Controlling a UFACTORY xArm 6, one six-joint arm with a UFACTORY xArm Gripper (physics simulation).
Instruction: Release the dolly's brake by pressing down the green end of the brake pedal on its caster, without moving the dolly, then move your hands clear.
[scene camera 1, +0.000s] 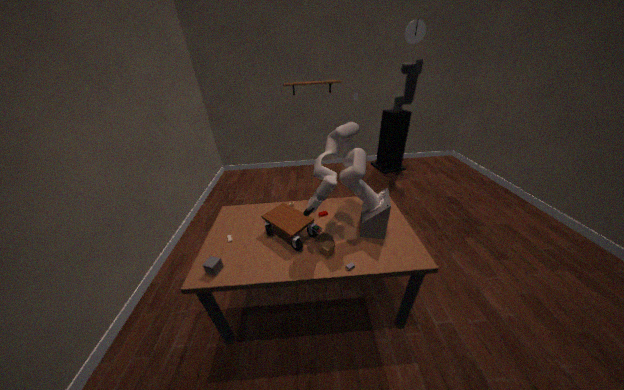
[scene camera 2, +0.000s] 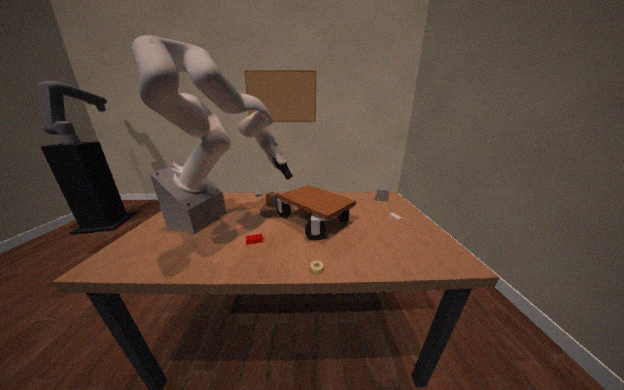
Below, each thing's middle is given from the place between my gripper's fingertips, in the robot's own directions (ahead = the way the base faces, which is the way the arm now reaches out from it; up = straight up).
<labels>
Right now the dolly (scene camera 2: 325, 205) is 9 cm ahead of my hand, 8 cm to the right of it and 13 cm below it.
</labels>
